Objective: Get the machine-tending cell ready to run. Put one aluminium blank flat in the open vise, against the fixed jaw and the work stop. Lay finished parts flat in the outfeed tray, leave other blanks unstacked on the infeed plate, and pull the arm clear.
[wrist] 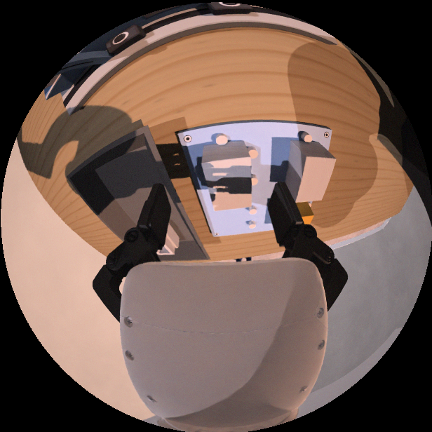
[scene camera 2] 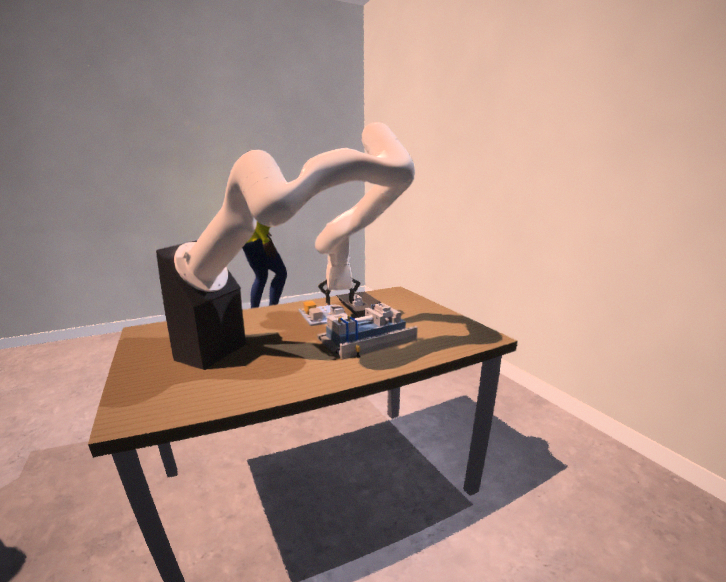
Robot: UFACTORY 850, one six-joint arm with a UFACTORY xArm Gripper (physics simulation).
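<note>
My gripper point(scene camera 2: 340, 300) point(wrist: 219, 193) is open and empty, pointing down above the infeed plate point(wrist: 260, 130). In the wrist view one blank point(wrist: 232, 162) stands on the plate between the lines of the fingers, crossed by a finger shadow. A second blank point(wrist: 317, 172) stands on the plate's right side, beyond the right finger. An orange block point(wrist: 304, 213) point(scene camera 2: 309, 304) is partly hidden by that finger. The dark outfeed tray point(wrist: 120, 170) is at the left; a stepped finished part point(wrist: 170, 242) in it is partly hidden by the left finger. The vise point(scene camera 2: 363, 333) is at the table's middle; its contents are unclear.
Short round pegs point(wrist: 222, 139) stand on the infeed plate. The black arm pedestal point(scene camera 2: 203, 321) stands on the wooden table point(scene camera 2: 199, 400), left of the vise in the scene view. A person point(scene camera 2: 264, 266) in a yellow top and dark trousers is behind the table, partly hidden by the arm.
</note>
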